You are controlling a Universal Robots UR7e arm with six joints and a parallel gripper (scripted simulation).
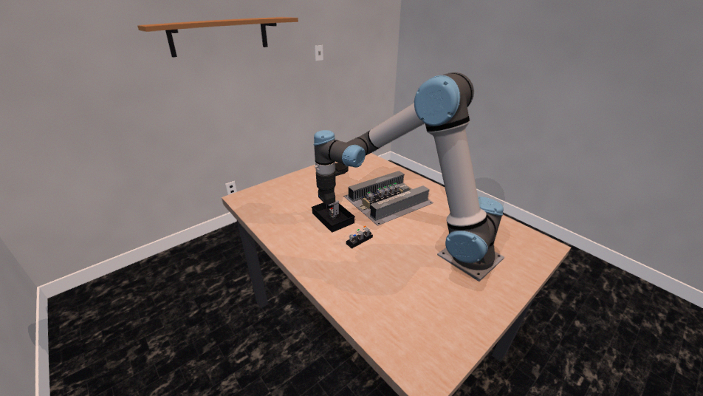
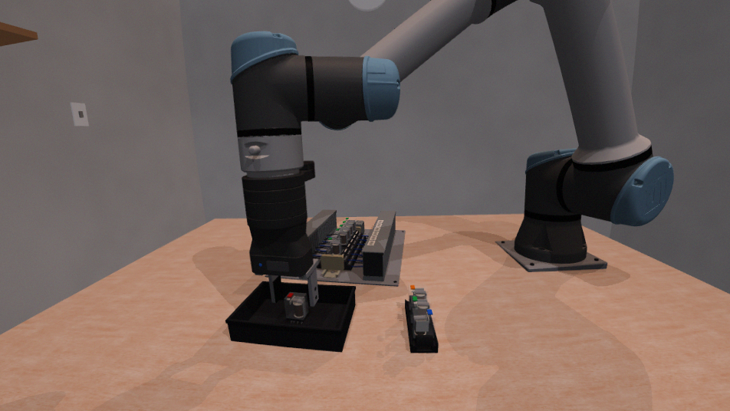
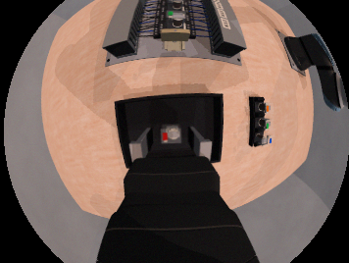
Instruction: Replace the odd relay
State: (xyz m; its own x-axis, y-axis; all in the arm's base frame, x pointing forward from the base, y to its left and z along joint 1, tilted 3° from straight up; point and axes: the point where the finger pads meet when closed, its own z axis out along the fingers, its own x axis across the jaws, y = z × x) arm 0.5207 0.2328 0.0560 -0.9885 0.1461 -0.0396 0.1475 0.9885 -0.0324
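The relay is 3 cm below my hand. The rest, counted from my hand: black tray 4 cm below.
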